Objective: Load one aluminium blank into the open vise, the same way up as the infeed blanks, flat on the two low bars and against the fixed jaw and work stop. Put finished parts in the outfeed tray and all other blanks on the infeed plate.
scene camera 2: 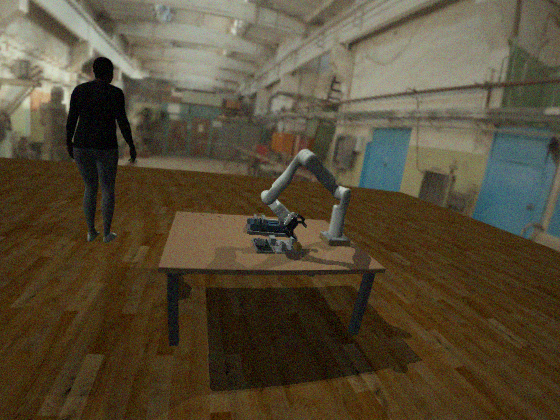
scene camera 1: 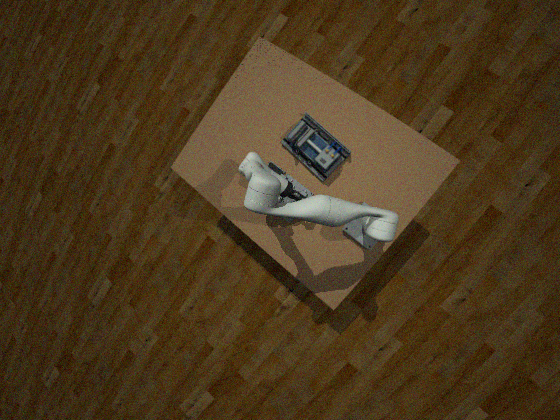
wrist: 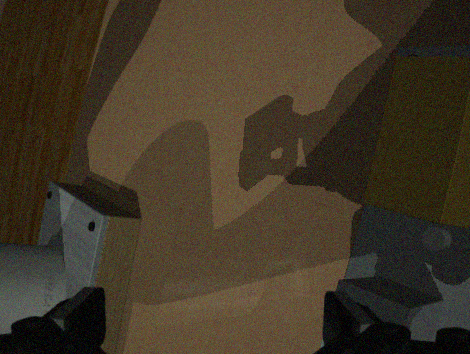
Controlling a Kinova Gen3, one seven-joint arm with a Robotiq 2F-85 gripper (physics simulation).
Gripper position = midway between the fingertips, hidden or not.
In view: the gripper [wrist: 214, 315] and a brass blank [wrist: 413, 169].
Scene camera 1 misses the brass blank, which is hidden by the arm.
